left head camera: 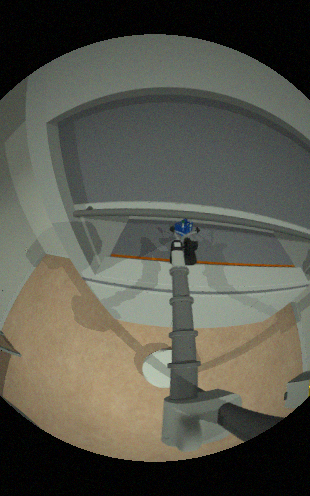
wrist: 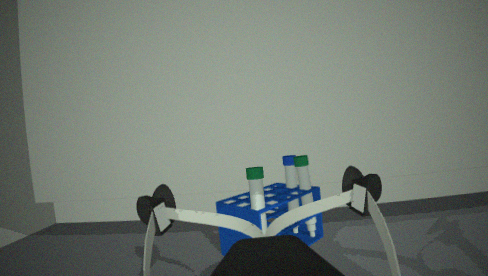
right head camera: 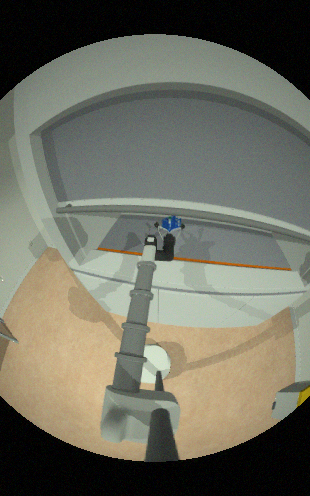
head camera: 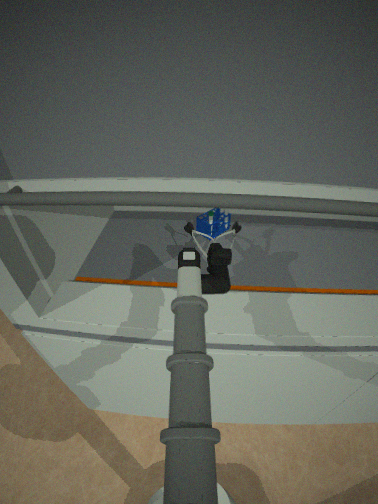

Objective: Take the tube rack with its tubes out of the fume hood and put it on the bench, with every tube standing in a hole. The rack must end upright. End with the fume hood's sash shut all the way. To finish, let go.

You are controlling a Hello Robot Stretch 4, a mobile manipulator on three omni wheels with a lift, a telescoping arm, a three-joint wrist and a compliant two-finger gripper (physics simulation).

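Places are measured from the robot's base along level axes (x ahead, y left, z up), in centimetres.
Pixels of known places: gripper, between the fingertips: (left head camera: 184,227) (wrist: 257,192) (right head camera: 169,223) (head camera: 212,224); robot's base, origin of its link: (left head camera: 163,367) (right head camera: 149,362).
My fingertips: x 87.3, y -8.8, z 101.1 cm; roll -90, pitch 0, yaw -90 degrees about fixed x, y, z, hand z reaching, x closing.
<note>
For each thing: its middle in the pictures, then the offset to it from my fingertips. "spot": a spot on its surface instead. Level surfaces: height alone.
- blue tube rack, middle of its body: (wrist: 272,220) (head camera: 213,223) (right head camera: 171,222) (left head camera: 183,226) dx +11.9, dy -1.8, dz -7.2 cm
- grey hood floor, height of its surface: dz -11.0 cm
- green-capped tube, a spot on its surface: (wrist: 255,173) spot: dx +6.0, dy +0.0, dz +0.7 cm
- blue-capped tube, a spot on its surface: (wrist: 289,160) spot: dx +14.3, dy -5.3, dz +0.8 cm
- pale front ledge, height of its surface: dz -6.0 cm
The blue tube rack (head camera: 202,229) (left head camera: 183,230) (right head camera: 171,224) (wrist: 227,237) stands upright on the grey hood floor (head camera: 310,260), with a corner toward the wrist. In the wrist view a green-capped tube (wrist: 255,173) stands at its near part; a blue-capped tube (wrist: 289,160) and another green-capped tube (wrist: 301,160) stand in it at the right. My gripper (head camera: 213,228) (wrist: 257,192) is open wide, its fingertips apart to the left and right of the rack and not touching it. The sash (head camera: 200,100) is raised, its handle bar (head camera: 280,203) above the opening. Part of the rack is hidden behind the gripper body.
My arm (head camera: 190,390) reaches into the hood over the orange front strip (head camera: 300,290) and the pale front ledge (head camera: 125,305). The hood's left side wall (head camera: 75,235) flanks the opening. A grey and yellow box (right head camera: 292,400) stands at the lower right.
</note>
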